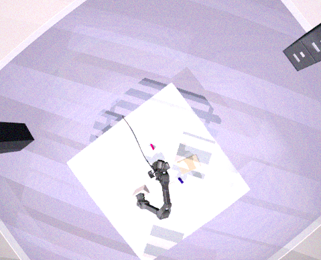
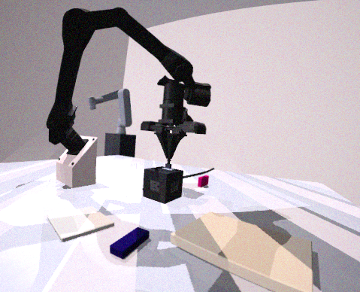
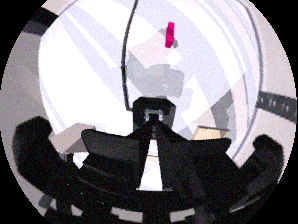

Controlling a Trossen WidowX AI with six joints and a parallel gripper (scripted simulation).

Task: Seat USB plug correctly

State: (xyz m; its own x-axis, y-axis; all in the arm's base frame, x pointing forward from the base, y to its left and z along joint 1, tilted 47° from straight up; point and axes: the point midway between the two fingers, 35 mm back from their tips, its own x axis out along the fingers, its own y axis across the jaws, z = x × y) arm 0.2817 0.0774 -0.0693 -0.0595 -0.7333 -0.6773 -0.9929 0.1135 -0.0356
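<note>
Right now my gripper tip is 20 mm above the USB plug. The rest, counted from my gripper tip: beige board: 230 mm ahead, 150 mm to the right, 100 mm below; blue block: 240 mm to the right, 100 mm below, 80 mm ahead; magenta block: 180 mm to the left, 90 mm below, 50 mm ahead.
</note>
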